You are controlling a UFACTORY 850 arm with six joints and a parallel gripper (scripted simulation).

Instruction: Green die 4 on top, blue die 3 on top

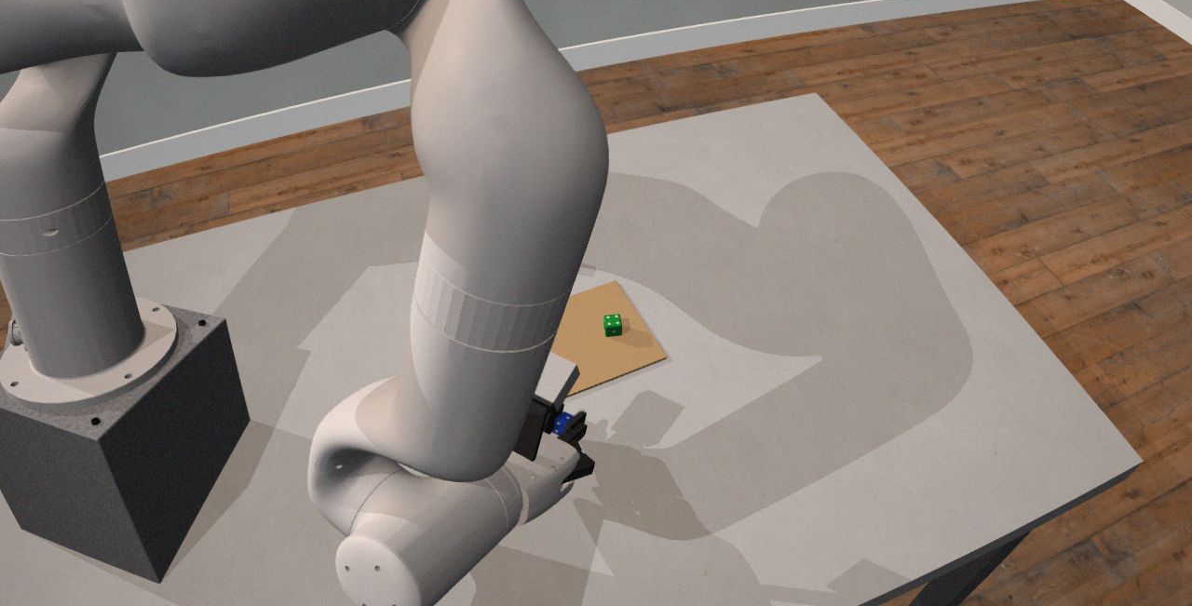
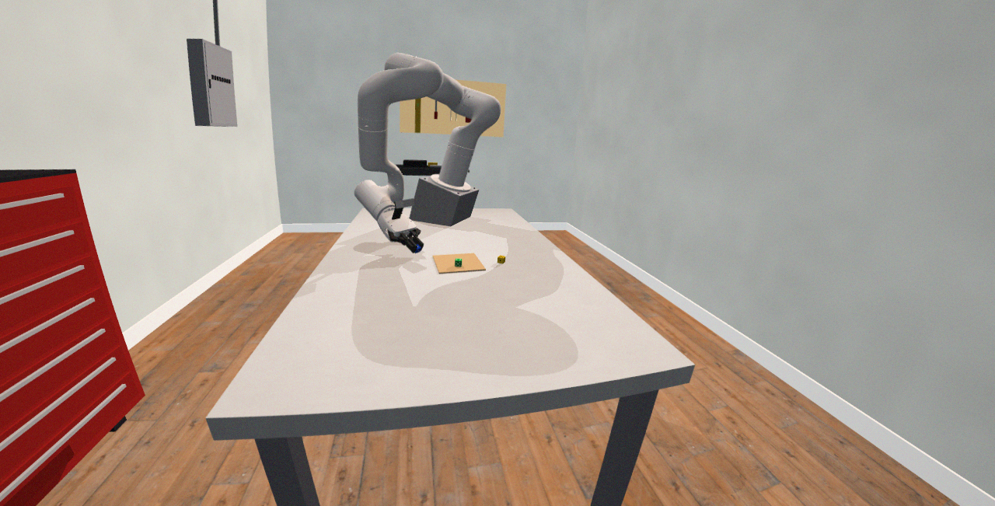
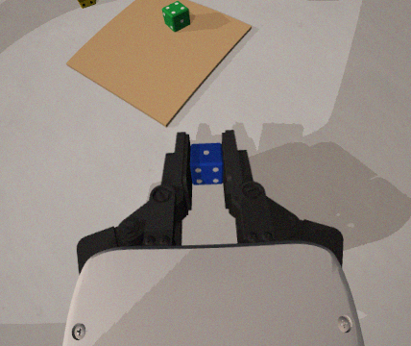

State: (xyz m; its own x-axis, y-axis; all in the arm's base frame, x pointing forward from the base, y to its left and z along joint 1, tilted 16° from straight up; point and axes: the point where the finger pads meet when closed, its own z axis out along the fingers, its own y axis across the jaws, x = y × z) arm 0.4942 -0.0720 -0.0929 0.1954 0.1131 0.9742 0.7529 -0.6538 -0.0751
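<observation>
The blue die is 1 cm to the left of my hand, 1 cm below it and 1 cm ahead of it. Also, from my hand: tan mat: 14 cm to the left, 6 cm ahead, 3 cm below; yellow die: 28 cm to the left, 5 cm ahead, 3 cm below; green die: 14 cm to the left, 9 cm ahead, 2 cm below.
</observation>
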